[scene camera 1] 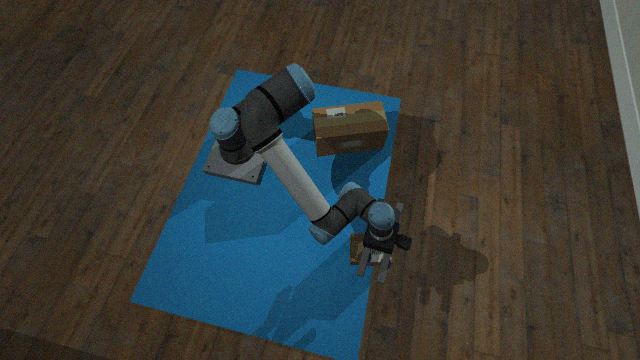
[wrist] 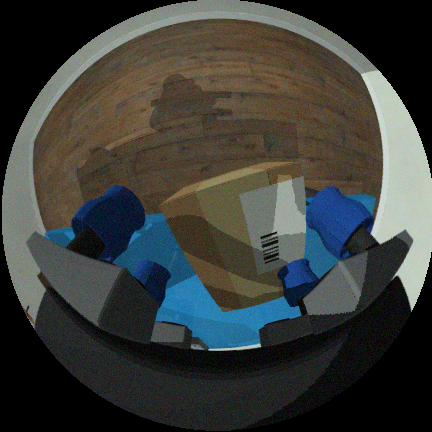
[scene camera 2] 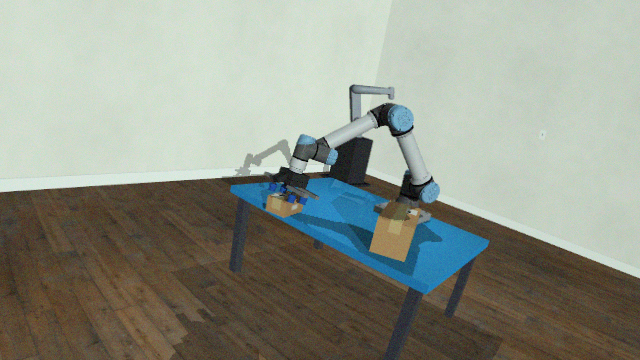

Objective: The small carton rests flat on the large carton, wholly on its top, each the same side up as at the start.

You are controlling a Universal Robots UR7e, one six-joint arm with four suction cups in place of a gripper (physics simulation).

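Places are measured from the arm's base along level axes (x down, y left, z ahead), in centimetres.
Where they show: hand, tool point: [wrist: 225, 250] [scene camera 2: 286, 196]; arm's base, link origin: [scene camera 1: 237, 149].
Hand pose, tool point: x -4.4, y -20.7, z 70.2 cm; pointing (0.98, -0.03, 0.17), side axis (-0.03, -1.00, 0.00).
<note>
Things, the pixels of their centre, and the offset from my tool point. Level surfaces: height alone.
- small carton, body centre: [wrist: 245, 243] [scene camera 1: 370, 249] [scene camera 2: 285, 203] dy -2.6, dx +4.4, dz -2.5 cm
- blue table, surface height: dx +8.2 cm
- large carton, body centre: [scene camera 2: 397, 228] [scene camera 1: 348, 129] dy +44.2, dx +0.4, dz -26.1 cm
The small carton [scene camera 1: 356, 251] [scene camera 2: 279, 207] [wrist: 225, 225] lies flat on the blue table [scene camera 1: 223, 268] [scene camera 2: 447, 259], close to its edge, with its barcode label facing up. My suction gripper [scene camera 1: 373, 263] [scene camera 2: 288, 194] [wrist: 224, 257] hangs right over it, the four blue cups spread around its top. It holds nothing. I cannot tell whether the cups touch the carton. The large carton [scene camera 1: 350, 127] [scene camera 2: 393, 235] stands apart at the table's other end, near the arm's base [scene camera 1: 232, 171]; its top is bare.
The arm's long link stretches low across the table between the two cartons. A dark box with a grey post [scene camera 2: 353, 158] stands on the floor behind the table. Wooden floor surrounds the table, and the small carton sits by the table edge.
</note>
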